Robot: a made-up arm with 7 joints.
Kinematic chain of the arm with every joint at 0, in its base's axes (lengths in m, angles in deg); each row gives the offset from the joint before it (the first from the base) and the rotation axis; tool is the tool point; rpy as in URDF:
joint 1: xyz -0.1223 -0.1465 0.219 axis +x
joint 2: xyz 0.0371 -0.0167 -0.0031 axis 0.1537 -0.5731 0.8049
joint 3: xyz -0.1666 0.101 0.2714 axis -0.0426 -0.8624 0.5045
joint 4: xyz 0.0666 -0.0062 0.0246 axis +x
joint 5: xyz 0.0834 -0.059 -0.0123 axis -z
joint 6: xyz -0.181 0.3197 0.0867 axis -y
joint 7: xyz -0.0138 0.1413 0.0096 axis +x
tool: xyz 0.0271 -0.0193 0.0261 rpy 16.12 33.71 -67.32
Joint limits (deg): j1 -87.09..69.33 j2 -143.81..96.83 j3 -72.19..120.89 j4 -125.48..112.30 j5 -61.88..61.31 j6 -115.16..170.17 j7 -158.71..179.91
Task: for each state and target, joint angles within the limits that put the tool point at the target. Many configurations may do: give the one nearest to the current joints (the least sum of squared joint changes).
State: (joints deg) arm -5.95 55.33 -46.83 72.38 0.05 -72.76 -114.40
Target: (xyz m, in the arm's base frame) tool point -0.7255 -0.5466 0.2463
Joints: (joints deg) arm 25.87 76.89 -1.19 42.14 -10.81 -74.39 -119.35
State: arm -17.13 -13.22 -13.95 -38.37 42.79 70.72 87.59
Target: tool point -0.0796 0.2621 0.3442
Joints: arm 7.28 5.82 -13.69 -39.13 28.48 70.43 86.20
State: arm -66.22 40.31 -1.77 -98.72 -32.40 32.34 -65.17
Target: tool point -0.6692 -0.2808 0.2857
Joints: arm -41.59 48.69 -17.59 -84.16 -42.51 35.71 -69.28
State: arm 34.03 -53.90 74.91 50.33 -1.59 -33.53 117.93
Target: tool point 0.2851 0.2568 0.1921
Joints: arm -6.13 -98.08 80.90 2.40 -1.49 -33.49 119.17
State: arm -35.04 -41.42 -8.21 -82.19 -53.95 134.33 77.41
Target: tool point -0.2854 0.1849 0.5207
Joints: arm 6.63 -40.06 4.33 -91.47 -44.59 134.33 75.52
